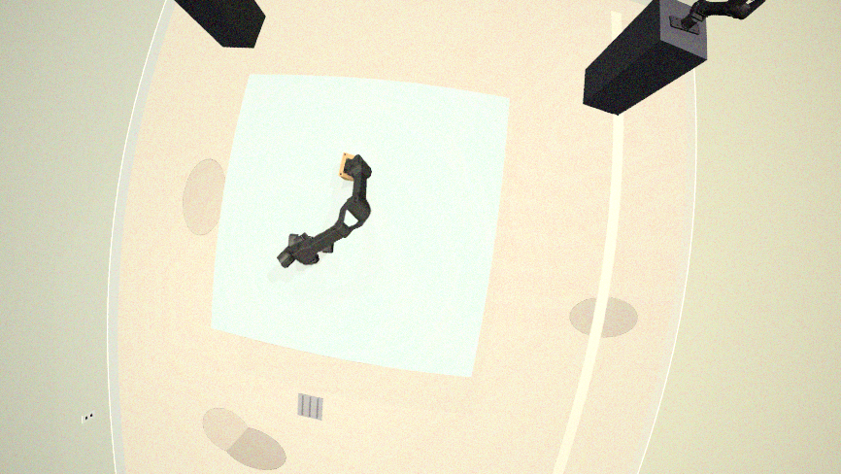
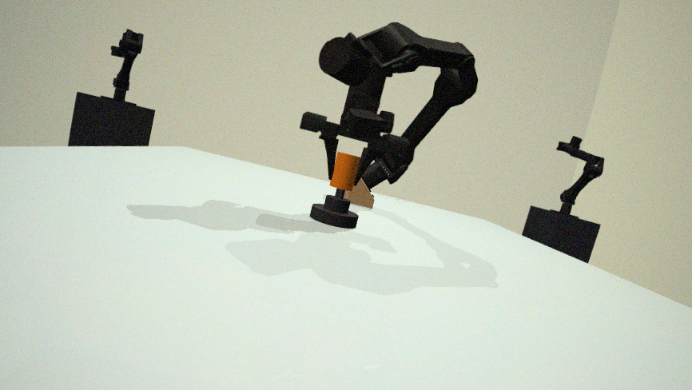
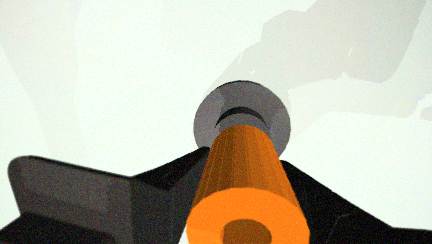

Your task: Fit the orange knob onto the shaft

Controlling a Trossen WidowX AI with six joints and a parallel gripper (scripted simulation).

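Right now my gripper tip is 20 mm below the orange knob. The rest, counted from my gripper tip: dark round pedestal 40 mm below.
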